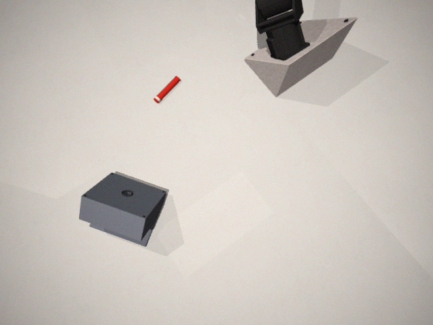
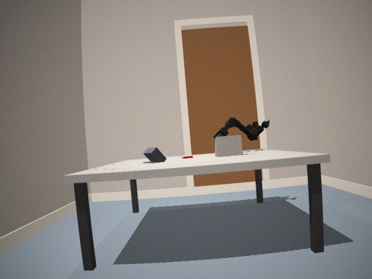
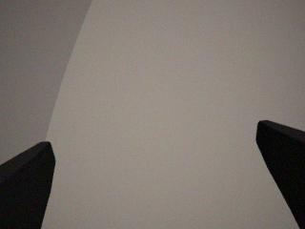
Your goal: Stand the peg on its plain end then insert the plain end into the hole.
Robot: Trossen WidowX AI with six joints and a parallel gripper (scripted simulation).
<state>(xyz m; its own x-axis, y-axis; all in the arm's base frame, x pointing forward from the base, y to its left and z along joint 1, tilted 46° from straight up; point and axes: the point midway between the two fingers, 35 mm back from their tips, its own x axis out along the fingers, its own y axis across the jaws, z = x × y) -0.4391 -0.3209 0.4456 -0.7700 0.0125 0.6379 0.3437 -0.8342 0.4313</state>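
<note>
Right now the peg is 730 mm ahead of my gripper tip, 450 mm to the left of it and 230 mm below it. From my gripper tip the other things lie so: panel 920 mm ahead, 660 mm to the left, 200 mm below.
</note>
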